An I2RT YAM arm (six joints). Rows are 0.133 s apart.
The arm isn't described. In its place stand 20 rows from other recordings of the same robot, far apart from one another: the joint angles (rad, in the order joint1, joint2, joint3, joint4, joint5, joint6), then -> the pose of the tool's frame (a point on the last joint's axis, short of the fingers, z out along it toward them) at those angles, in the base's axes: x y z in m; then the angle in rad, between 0 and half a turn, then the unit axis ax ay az.
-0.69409 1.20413 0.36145 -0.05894 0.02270 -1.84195 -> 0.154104 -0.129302 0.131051 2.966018 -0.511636 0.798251 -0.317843
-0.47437 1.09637 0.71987 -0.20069 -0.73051 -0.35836 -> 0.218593 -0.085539 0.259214 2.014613 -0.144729 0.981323 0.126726
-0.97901 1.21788 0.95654 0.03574 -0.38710 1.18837 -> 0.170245 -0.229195 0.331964 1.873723 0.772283 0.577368 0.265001
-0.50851 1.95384 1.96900 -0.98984 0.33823 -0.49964 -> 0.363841 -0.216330 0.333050 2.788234 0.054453 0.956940 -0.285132
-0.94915 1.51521 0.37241 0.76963 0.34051 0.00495 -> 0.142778 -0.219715 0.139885 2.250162 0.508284 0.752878 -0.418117
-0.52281 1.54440 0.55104 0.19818 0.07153 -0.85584 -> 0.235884 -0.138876 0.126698 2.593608 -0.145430 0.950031 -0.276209
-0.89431 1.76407 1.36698 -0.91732 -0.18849 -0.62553 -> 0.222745 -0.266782 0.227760 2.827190 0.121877 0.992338 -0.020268
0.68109 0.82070 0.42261 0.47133 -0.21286 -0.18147 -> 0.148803 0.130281 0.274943 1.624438 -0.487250 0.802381 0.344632
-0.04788 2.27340 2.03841 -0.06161 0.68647 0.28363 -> 0.538237 -0.048380 0.286607 1.884193 0.398547 0.882220 -0.250696
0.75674 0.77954 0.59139 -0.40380 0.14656 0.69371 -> 0.130638 0.116207 0.251256 2.332221 0.007252 0.958288 0.285714
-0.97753 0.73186 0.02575 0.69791 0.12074 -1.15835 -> 0.084940 -0.133637 0.175703 2.529641 -0.022729 0.744214 -0.667554
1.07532 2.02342 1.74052 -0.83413 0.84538 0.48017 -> 0.227998 0.365849 0.252403 2.260075 -0.190535 0.969250 -0.155725
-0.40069 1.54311 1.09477 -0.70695 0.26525 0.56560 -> 0.275566 -0.126867 0.226136 2.709411 0.486042 0.866365 -0.114784
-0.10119 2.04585 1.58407 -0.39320 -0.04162 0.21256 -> 0.456527 -0.044865 0.210150 2.429413 0.148411 0.988052 0.041560
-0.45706 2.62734 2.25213 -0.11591 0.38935 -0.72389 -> 0.527148 -0.274306 0.158968 2.476368 -0.014177 0.896469 -0.442879
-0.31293 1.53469 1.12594 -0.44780 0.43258 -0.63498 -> 0.308217 -0.115413 0.254674 2.714289 -0.074353 0.936562 -0.342526
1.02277 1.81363 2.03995 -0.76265 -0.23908 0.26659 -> 0.202303 0.347613 0.427715 2.468731 -0.395548 0.826608 0.400326
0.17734 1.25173 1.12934 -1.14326 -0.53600 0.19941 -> 0.212464 0.056549 0.294043 2.951402 -0.029861 0.957814 0.285833
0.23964 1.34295 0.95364 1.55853 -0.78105 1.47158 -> 0.235559 0.083356 0.424582 2.008114 -0.234594 0.433881 0.869892
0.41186 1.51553 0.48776 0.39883 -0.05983 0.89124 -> 0.248367 0.110821 0.133908 2.438303 0.211207 0.925116 0.315520
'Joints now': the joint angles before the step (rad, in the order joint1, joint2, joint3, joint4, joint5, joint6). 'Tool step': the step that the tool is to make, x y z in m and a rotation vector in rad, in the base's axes. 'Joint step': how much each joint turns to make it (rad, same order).
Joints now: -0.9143, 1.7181, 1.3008, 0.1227, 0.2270, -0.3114
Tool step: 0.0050, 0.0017, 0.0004, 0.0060, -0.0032, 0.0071
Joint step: 0.0124, 0.0062, 0.0106, -0.0089, 0.0032, 0.0077
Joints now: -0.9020, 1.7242, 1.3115, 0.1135, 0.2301, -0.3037
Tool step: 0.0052, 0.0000, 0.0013, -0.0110, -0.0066, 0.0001
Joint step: 0.0107, 0.0107, 0.0124, 0.0106, 0.0106, 0.0015
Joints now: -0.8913, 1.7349, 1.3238, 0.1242, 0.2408, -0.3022
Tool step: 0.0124, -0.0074, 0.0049, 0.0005, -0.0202, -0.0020
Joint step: 0.0124, 0.0474, 0.0732, -0.0182, 0.0094, 0.0199
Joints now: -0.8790, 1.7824, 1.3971, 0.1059, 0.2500, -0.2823
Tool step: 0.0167, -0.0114, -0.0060, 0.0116, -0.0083, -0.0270
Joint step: 0.0153, 0.0781, 0.0785, -0.0108, 0.0367, 0.0261
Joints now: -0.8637, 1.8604, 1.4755, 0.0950, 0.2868, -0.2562
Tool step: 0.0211, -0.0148, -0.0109, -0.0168, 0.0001, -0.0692
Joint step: 0.0199, 0.1044, 0.0934, 0.0186, 0.0886, 0.0153
